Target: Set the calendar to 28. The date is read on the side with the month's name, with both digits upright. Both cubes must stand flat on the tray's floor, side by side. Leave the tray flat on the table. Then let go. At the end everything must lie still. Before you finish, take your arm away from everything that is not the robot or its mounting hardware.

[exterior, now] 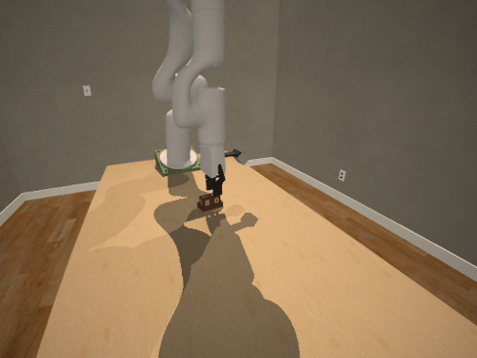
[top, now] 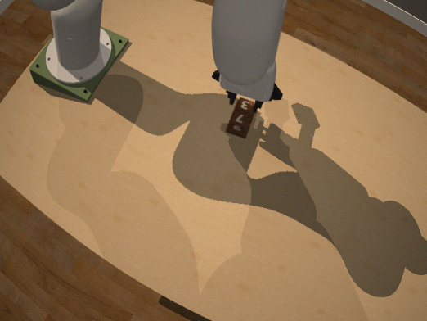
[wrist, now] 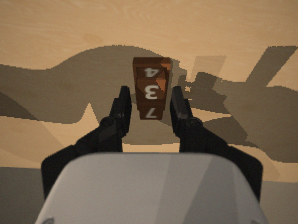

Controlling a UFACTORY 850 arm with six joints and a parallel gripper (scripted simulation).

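Now: the tray 20 mm to the right of my hand and 60 mm below it.
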